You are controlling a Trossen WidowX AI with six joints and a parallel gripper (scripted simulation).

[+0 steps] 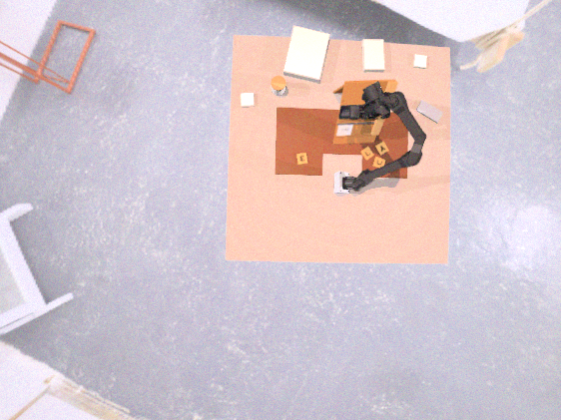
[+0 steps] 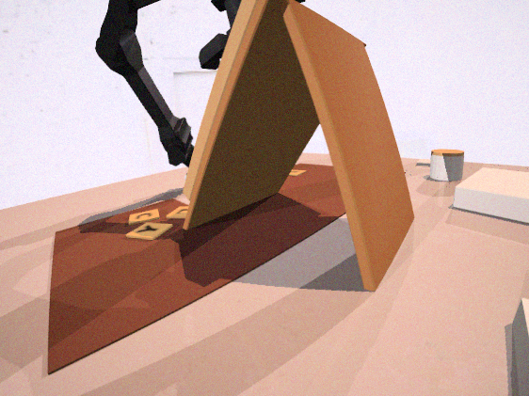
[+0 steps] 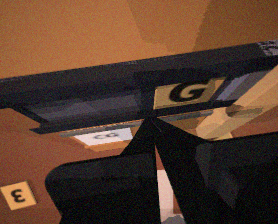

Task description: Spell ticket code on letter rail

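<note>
My gripper tip is now 50 mm past the white ticket, 60 mm to the right of it and 100 mm above it. Also, from my gripper tip: large white box (400 mm ahead, 260 mm to the left, 160 mm below); then brown mat (130 mm behind, 50 mm to the left, 180 mm below); then capped canister (210 mm ahead, 420 mm to the left, 150 mm below).
</note>
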